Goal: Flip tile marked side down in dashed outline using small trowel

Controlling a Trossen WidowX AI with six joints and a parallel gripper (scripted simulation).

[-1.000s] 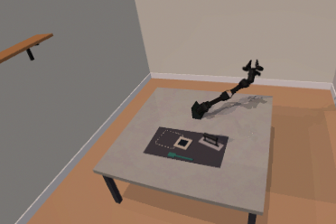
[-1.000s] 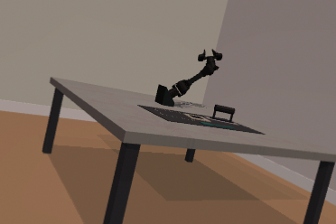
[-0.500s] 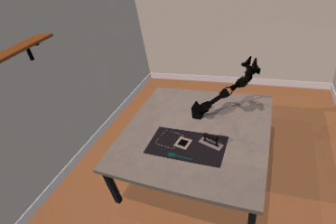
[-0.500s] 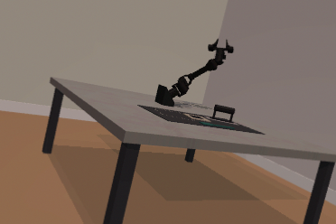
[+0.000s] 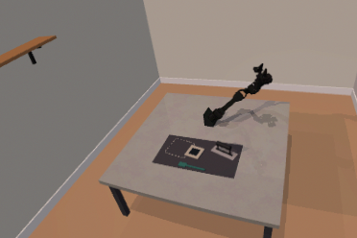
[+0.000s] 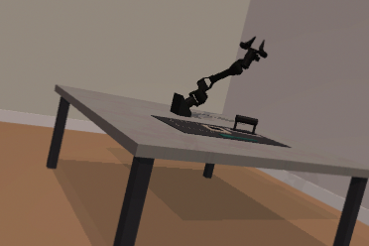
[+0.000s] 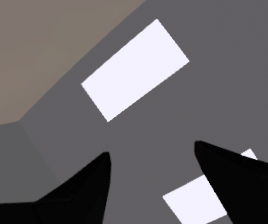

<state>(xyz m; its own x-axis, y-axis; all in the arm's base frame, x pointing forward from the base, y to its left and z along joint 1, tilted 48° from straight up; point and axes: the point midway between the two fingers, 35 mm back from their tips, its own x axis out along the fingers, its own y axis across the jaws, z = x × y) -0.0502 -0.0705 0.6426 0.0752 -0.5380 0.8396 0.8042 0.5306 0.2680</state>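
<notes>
My gripper tip is now 590 mm above the dark mat, 440 mm short of it and 400 mm to the left of it. The rest, counted from my gripper tip: green trowel: 580 mm ahead, 570 mm below, 410 mm to the right; then tile: 570 mm below, 430 mm to the right, 430 mm ahead.
</notes>
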